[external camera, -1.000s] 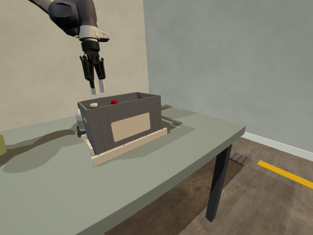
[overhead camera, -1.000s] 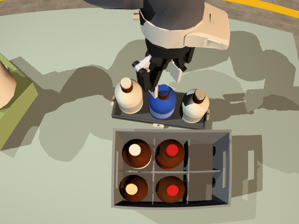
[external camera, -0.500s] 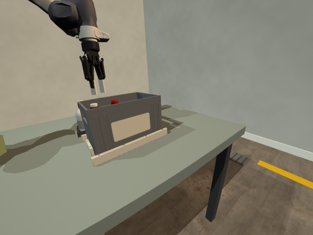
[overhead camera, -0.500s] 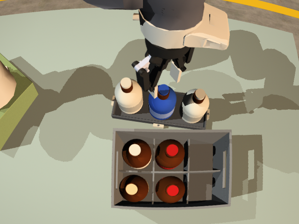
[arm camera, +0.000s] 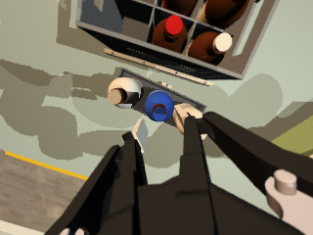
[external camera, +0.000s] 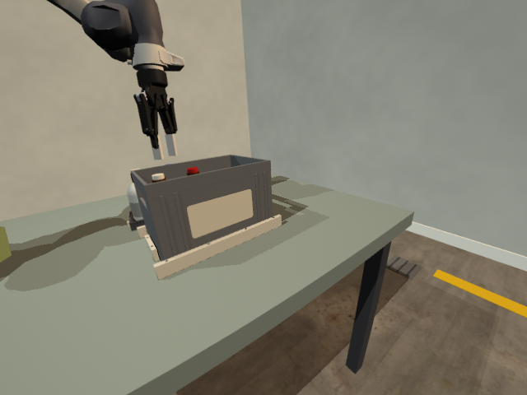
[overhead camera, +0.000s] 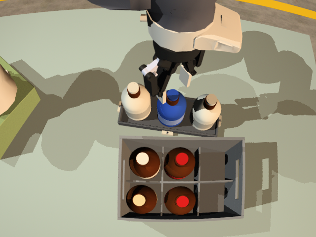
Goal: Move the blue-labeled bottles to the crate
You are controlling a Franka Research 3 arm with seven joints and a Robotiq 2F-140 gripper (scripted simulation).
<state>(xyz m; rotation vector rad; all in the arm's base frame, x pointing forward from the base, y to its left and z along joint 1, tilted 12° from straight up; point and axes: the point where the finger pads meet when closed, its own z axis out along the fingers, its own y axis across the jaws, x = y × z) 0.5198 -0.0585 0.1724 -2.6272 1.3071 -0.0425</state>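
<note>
My hand is 130 mm above the blue-labeled bottle. Round my hand: grey crate: 190 mm to the right, 130 mm below, 30 mm ahead; then cream-labeled bottle: 130 mm below, 90 mm behind, 20 mm to the left; then dark tray: 200 mm below.
</note>
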